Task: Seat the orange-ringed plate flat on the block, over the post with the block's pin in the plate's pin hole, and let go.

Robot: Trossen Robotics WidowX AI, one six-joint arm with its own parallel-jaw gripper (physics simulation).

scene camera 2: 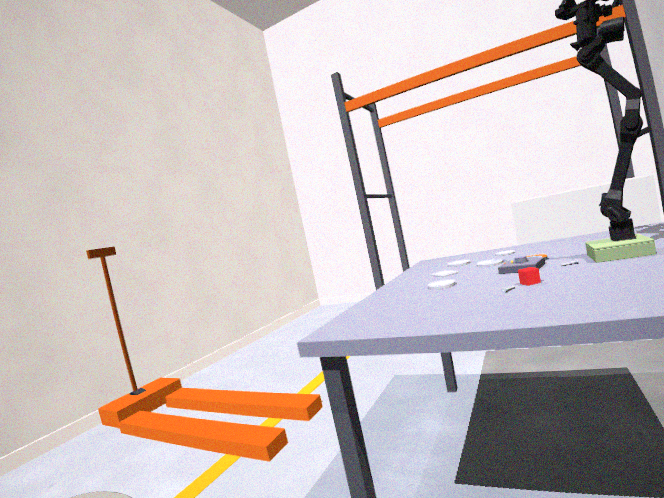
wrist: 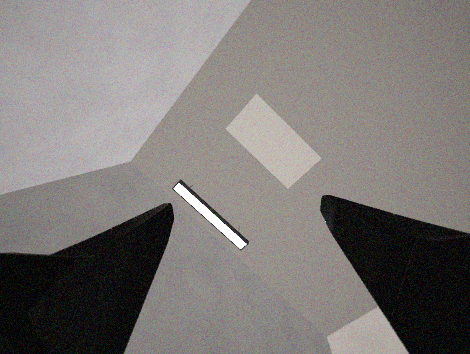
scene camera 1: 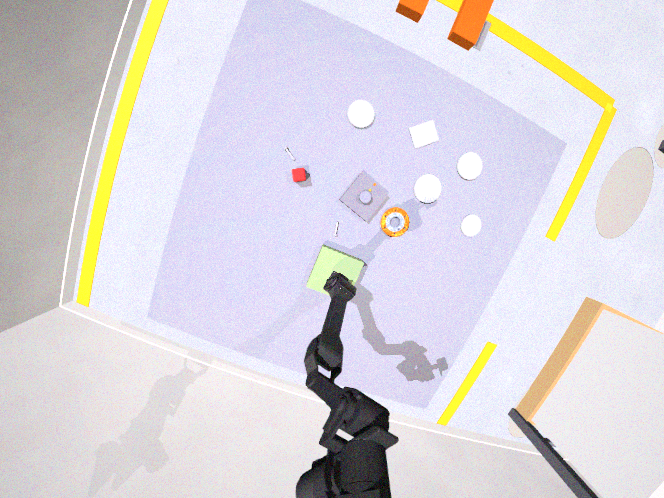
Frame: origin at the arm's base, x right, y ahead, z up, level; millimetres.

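Seen in the pictures: gripper, fingertip midpoint: [wrist: 247, 206]; arm's base at its link origin: [scene camera 2: 623, 238] [scene camera 1: 336, 282].
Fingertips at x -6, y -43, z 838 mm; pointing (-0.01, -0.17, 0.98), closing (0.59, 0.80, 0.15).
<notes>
Offsets run from my fingertips to a thing's top centre. "spot": to the spot under its first point.
The orange-ringed plate {dz -874, dx +79, dy +340 mm} [scene camera 1: 395, 233] [scene camera 2: 537, 256] lies on the table beside the grey block, a small gap apart, with a pale inner part. The grey square block {dz -842, dx -70, dy +354 mm} [scene camera 1: 351, 199] [scene camera 2: 521, 266] has a round post {spot: dz -842, dx -69, dy +353 mm} [scene camera 1: 365, 197] standing up at its middle, with no plate over it. A small orange-yellow pin {spot: dz -854, dx -67, dy +387 mm} [scene camera 1: 370, 189] shows beside the post. My gripper [wrist: 247, 206] is open and empty, its black fingers wide apart against the ceiling in the wrist view. It is high up, far from plate and block; scene camera 2 cuts it off at the top right.
The arm's foot is on a green box [scene camera 1: 322, 263] [scene camera 2: 622, 249]. A red cube {dz -845, dx -303, dy +299 mm} [scene camera 1: 299, 174] [scene camera 2: 529, 276], several white discs, including one disc {dz -873, dx -231, dy +590 mm} [scene camera 1: 360, 113] [scene camera 2: 441, 284], a white square {spot: dz -879, dx -6, dy +657 mm} [scene camera 1: 423, 134] and two thin small pieces {dz -871, dx -370, dy +345 mm} [scene camera 1: 290, 153] {dz -871, dx -93, dy +206 mm} [scene camera 1: 336, 228] lie around the block.
</notes>
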